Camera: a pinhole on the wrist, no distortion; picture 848 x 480 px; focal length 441.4 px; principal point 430.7 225.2 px. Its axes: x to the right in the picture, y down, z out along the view. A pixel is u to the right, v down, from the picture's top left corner.
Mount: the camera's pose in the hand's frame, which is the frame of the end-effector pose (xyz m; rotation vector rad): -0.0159 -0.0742 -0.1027 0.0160 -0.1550 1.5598
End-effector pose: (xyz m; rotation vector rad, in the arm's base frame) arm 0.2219 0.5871 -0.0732 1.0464 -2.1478 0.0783
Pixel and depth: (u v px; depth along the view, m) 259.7 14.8 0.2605
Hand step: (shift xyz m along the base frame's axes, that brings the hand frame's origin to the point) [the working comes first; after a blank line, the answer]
In the camera's frame: -0.1009 -0.1242 0.2605

0.0187 -0.2460 -0.1099
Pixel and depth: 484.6 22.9 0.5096
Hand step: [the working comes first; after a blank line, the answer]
In the camera's frame: 0.0622 -0.2336 0.5096

-0.2715 -0.3102 -0.2208
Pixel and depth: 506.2 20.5 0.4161
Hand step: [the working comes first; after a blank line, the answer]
In the camera's frame: 0.0712 -0.1930 0.4161

-0.2164 -0.2427 -0.1671
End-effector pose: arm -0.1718 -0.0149 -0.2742 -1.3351 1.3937 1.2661
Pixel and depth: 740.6 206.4 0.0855
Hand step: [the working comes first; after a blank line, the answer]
In the camera's frame: 0.0600 -0.0036 0.0855

0.0268 -0.0060 0.0181
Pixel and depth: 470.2 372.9 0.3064
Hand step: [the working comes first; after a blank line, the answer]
In the camera's frame: 0.0274 0.1025 0.3064

0.0781 0.2219 0.0990
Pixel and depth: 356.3 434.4 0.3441
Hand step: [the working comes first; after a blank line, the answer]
In the camera's frame: -0.0580 0.1631 0.3441

0.1708 0.2611 0.1466
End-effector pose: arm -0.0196 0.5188 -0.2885 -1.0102 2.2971 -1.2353
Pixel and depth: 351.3 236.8 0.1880
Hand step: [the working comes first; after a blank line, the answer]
In the camera's frame: -0.0338 0.0049 0.1880

0.1271 -0.0661 0.0600
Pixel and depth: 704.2 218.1 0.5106
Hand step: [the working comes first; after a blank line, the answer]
In the camera's frame: 0.3164 -0.0082 0.5106

0.2141 -0.1493 -0.4009
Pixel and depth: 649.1 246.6 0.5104
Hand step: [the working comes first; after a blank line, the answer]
In the camera's frame: 0.2525 0.0247 0.5104

0.2578 -0.1427 -0.3442
